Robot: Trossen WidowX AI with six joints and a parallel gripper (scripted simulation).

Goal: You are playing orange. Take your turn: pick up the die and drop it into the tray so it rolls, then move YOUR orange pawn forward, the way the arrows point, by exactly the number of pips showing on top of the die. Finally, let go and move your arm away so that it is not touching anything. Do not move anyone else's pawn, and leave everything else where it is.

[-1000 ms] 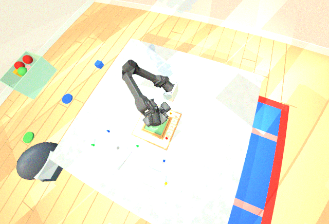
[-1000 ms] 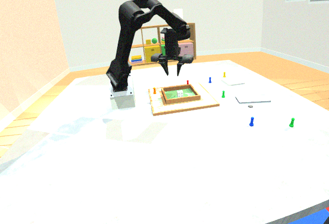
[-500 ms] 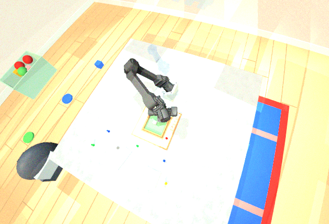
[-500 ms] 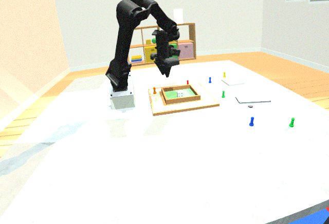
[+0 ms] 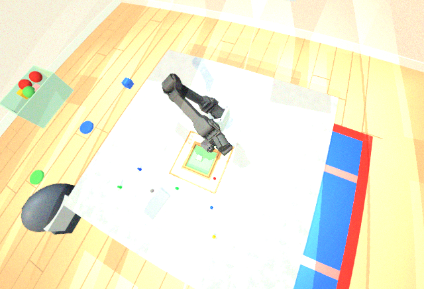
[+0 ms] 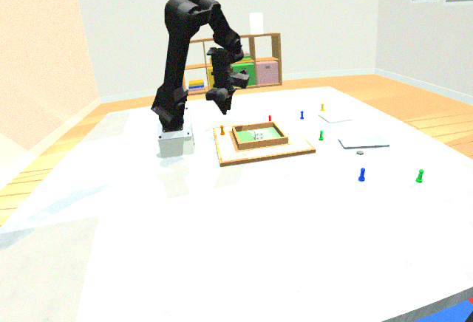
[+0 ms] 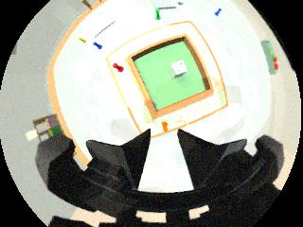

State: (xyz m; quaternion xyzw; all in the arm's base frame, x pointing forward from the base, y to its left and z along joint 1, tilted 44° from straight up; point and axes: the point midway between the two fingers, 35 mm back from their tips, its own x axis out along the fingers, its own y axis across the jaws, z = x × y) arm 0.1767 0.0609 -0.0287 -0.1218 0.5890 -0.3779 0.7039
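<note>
The orange pawn is 20 mm behind my gripper tip and 60 mm below it. From my gripper tip the other things lie so: white die 90 mm ahead, 70 mm to the right, 60 mm below; then green-floored tray 90 mm ahead, 60 mm to the right, 80 mm below; then red pawn 160 mm ahead, 50 mm to the left, 60 mm below.
</note>
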